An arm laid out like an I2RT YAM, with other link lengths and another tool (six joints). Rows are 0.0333 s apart.
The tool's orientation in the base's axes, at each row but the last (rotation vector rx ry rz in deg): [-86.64, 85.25, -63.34]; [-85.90, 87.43, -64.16]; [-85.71, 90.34, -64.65]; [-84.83, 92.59, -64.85]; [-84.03, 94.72, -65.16]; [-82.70, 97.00, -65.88]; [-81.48, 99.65, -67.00]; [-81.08, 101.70, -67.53]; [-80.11, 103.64, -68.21]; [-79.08, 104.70, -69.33]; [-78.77, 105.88, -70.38]
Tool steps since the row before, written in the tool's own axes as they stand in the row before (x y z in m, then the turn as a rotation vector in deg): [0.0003, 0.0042, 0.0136, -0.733, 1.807, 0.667]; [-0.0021, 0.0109, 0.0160, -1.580, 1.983, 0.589]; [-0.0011, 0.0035, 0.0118, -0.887, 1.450, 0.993]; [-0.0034, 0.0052, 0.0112, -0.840, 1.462, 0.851]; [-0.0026, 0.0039, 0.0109, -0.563, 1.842, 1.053]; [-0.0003, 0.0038, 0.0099, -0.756, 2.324, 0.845]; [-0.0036, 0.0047, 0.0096, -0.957, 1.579, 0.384]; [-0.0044, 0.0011, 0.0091, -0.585, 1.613, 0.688]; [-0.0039, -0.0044, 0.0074, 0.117, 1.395, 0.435]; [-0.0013, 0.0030, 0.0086, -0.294, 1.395, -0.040]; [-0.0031, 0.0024, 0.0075, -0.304, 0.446, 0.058]
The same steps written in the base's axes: [0.0111, -0.0015, -0.0088, -0.012, 0.573, -1.980]; [0.0108, 0.0000, -0.0162, -0.088, 1.414, -2.184]; [0.0094, -0.0006, -0.0079, 0.417, 0.692, -1.795]; [0.0084, 0.0015, -0.0096, 0.278, 0.669, -1.744]; [0.0085, 0.0005, -0.0083, 0.250, 0.359, -2.151]; [0.0071, -0.0018, -0.0076, -0.101, 0.602, -2.513]; [0.0071, 0.0012, -0.0087, -0.123, 0.886, -1.660]; [0.0084, 0.0017, -0.0054, 0.018, 0.446, -1.794]; [0.0094, 0.0011, 0.0002, -0.306, -0.156, -1.425]; [0.0062, -0.0014, -0.0066, -0.567, 0.388, -1.250]; [0.0061, 0.0004, -0.0058, -0.051, 0.295, -0.453]
